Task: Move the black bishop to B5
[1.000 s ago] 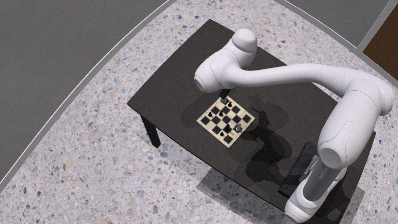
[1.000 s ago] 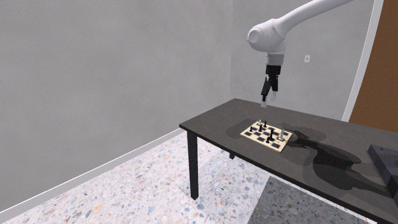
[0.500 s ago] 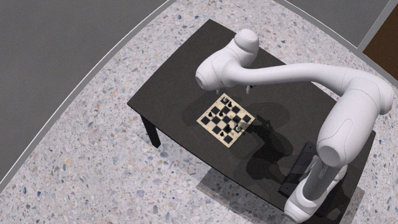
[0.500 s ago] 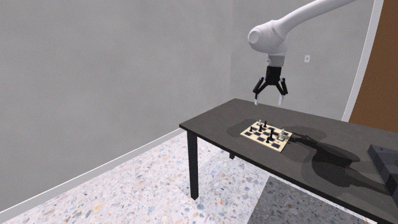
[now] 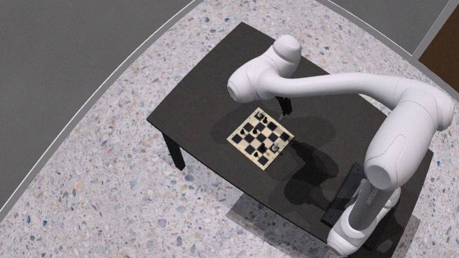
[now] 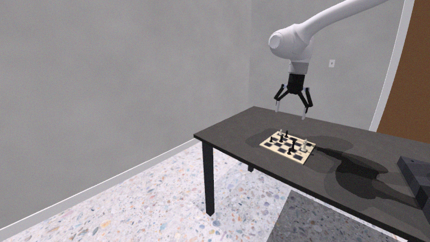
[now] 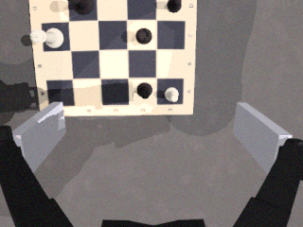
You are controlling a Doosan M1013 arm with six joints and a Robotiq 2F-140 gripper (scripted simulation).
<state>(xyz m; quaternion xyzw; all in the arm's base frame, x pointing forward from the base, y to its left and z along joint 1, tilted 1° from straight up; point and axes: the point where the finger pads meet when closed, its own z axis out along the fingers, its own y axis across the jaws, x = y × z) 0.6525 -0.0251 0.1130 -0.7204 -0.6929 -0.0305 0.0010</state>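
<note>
Right now my hand is 3 cm short of the white pawn, 1 cm to the left of it and 13 cm above it. Round my hand: chessboard: 4 cm behind, 7 cm to the left, 15 cm below.
</note>
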